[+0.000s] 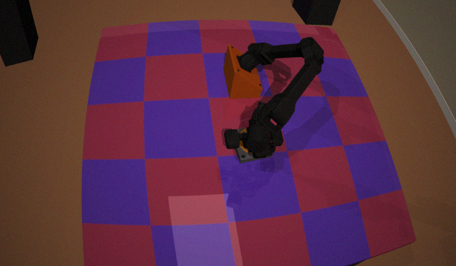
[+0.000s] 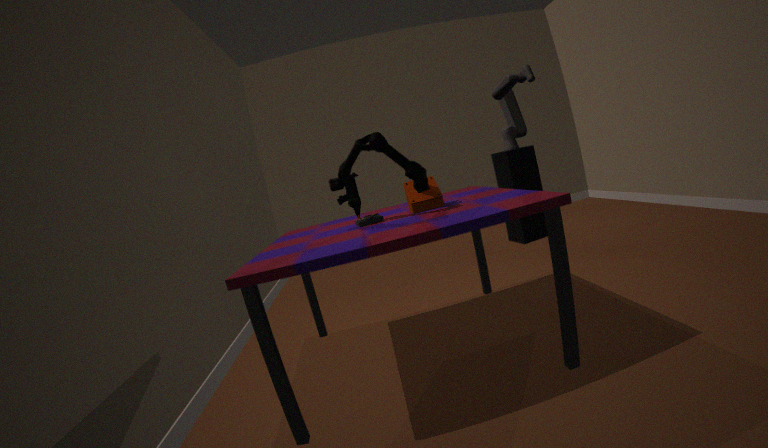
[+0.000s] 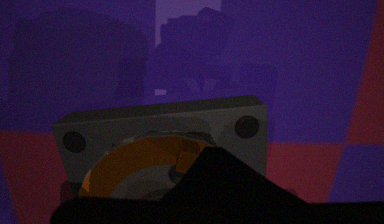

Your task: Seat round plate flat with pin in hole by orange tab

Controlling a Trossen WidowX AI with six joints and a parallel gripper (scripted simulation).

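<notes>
The round plate is 2 cm behind my gripper tip and 2 cm to the left of it.
</notes>
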